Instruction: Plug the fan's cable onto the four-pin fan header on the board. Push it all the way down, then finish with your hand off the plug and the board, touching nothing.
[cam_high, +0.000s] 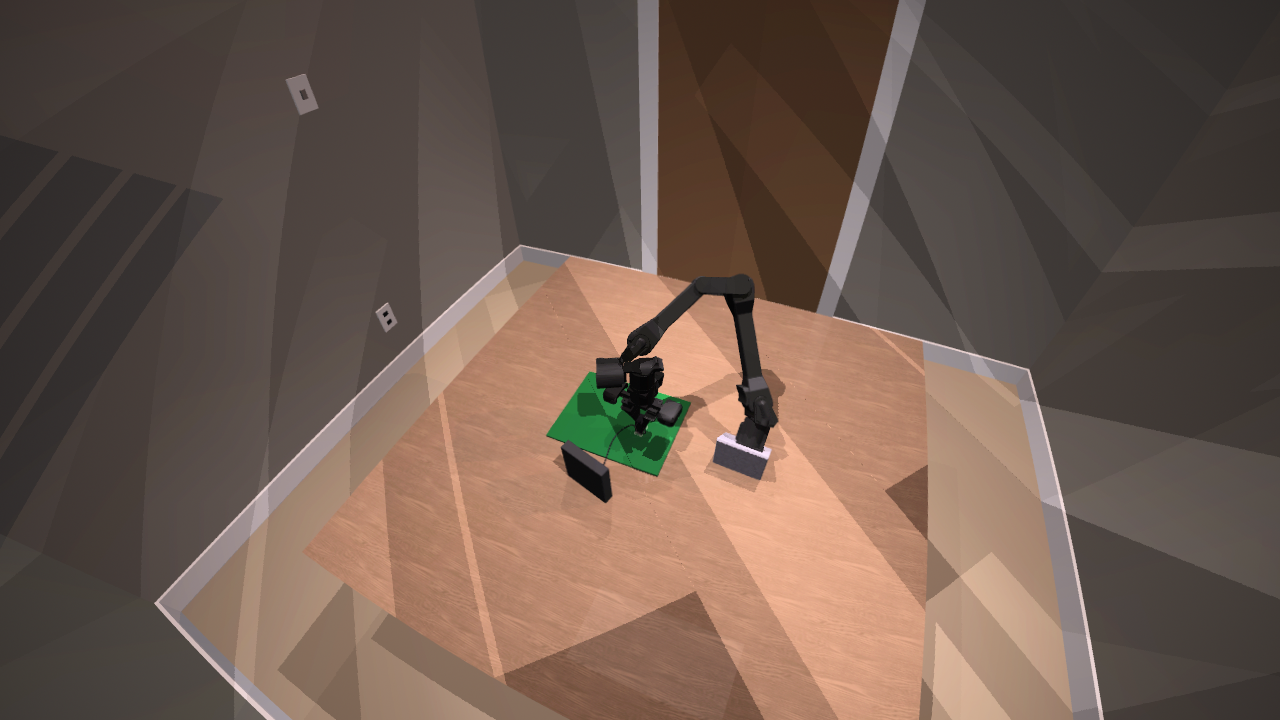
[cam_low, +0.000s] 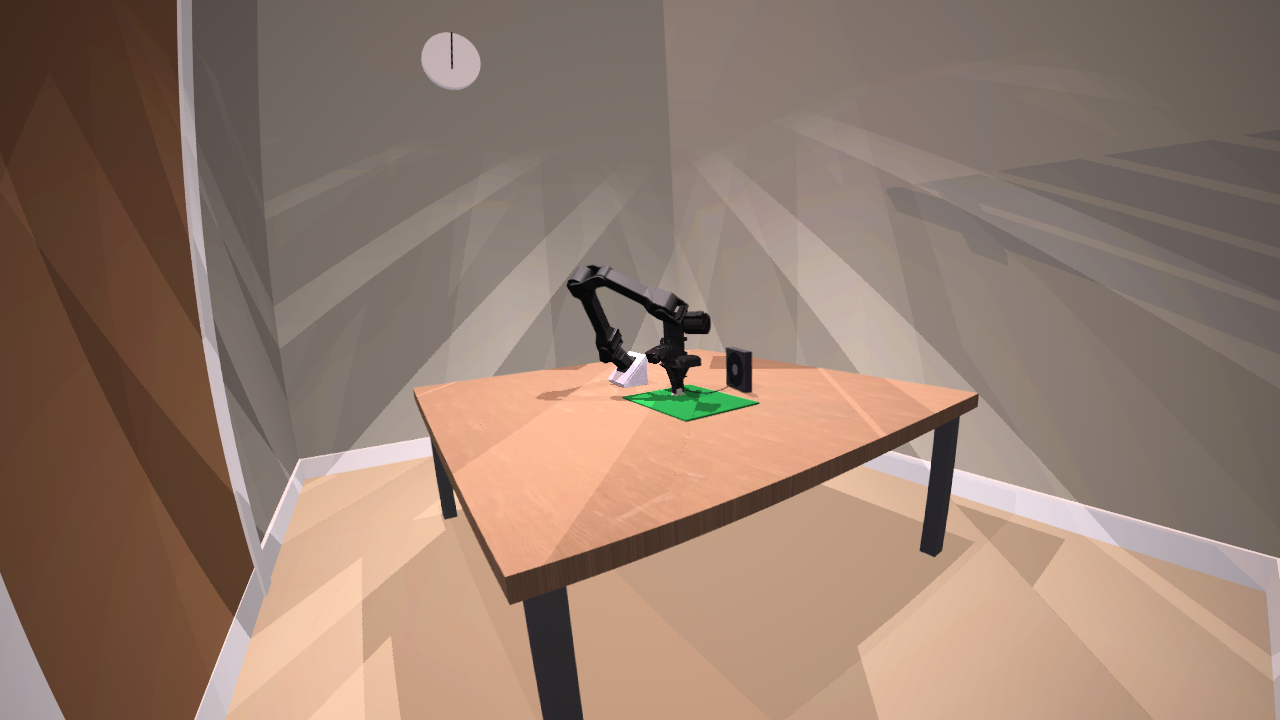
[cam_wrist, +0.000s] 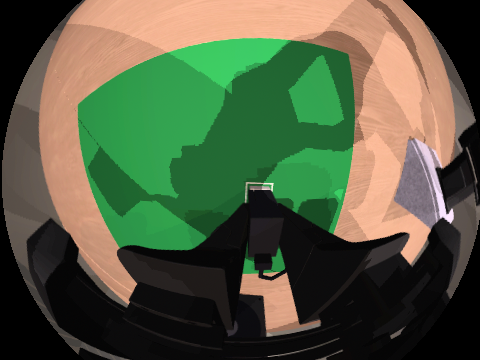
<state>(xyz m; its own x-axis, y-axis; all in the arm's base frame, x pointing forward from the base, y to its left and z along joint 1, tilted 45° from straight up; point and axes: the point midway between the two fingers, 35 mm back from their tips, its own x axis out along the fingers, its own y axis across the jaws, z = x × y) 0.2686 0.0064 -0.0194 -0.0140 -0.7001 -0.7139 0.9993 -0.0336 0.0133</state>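
Now: the black plug 10 mm to the left of my gripper tip and 10 mm above it. The rest, counted from my gripper tip: black fan: 190 mm to the left, 40 mm ahead, 40 mm above; then green board: 70 mm ahead, 40 mm below.
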